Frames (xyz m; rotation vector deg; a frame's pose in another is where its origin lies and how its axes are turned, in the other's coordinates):
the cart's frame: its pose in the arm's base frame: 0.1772 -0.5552 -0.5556 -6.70 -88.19 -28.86
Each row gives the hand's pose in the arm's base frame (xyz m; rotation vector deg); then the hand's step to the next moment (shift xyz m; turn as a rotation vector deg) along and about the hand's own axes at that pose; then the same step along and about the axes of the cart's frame.
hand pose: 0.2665 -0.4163 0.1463 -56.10 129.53 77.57
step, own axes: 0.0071 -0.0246 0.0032 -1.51 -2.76 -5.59
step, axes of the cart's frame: -0.0196 -0.0074 -0.0151 2.89 -2.84 -4.98
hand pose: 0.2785 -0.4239 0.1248 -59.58 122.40 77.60
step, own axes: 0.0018 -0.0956 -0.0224 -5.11 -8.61 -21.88
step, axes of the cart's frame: -0.0391 -0.0234 -0.0870 12.07 -11.54 -17.32
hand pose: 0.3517 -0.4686 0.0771 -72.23 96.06 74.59
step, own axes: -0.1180 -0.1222 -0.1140 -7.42 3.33 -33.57
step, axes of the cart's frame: 0.1085 0.0135 -0.1729 23.91 -22.09 -11.56
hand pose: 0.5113 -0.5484 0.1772 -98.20 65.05 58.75
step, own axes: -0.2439 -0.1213 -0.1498 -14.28 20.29 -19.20
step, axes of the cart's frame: 0.2948 0.0661 -0.0731 20.68 -20.63 11.43
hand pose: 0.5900 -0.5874 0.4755 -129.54 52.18 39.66
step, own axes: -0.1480 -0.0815 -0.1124 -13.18 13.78 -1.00
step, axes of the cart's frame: 0.1863 0.0754 0.0280 6.15 -8.64 15.88
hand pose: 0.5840 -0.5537 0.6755 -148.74 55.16 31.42
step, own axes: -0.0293 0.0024 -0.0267 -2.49 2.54 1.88
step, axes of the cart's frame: 0.0352 0.0056 0.0175 -0.78 -1.42 3.68
